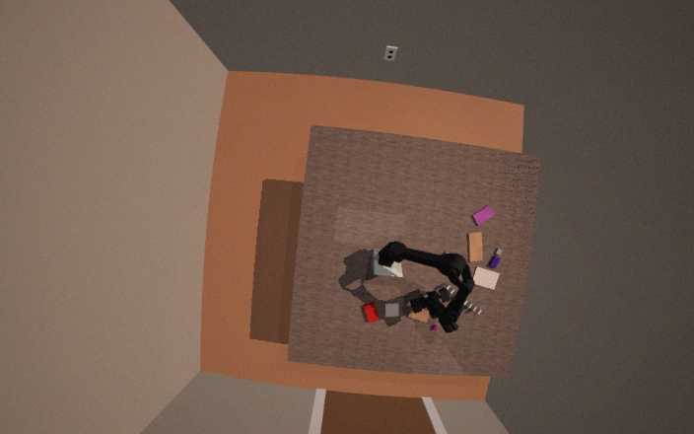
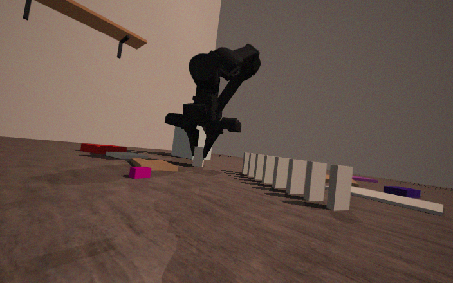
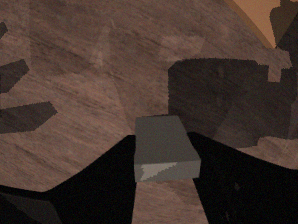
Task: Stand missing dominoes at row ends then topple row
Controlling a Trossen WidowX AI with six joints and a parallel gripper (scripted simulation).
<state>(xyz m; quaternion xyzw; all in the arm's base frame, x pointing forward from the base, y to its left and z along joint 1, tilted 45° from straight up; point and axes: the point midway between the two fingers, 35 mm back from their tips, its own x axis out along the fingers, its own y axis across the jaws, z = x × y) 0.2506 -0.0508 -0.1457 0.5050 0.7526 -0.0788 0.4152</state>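
Now: the tan slab 2 cm ahead of my gripper tip, 12 cm to the right of it and 2 cm below it. Round my gripper tip: magenta cube 12 cm ahead, 18 cm to the right, 2 cm below; then red block 24 cm behind, 16 cm to the right, 1 cm below; then white tile 14 cm behind, 13 cm to the right, 2 cm below.
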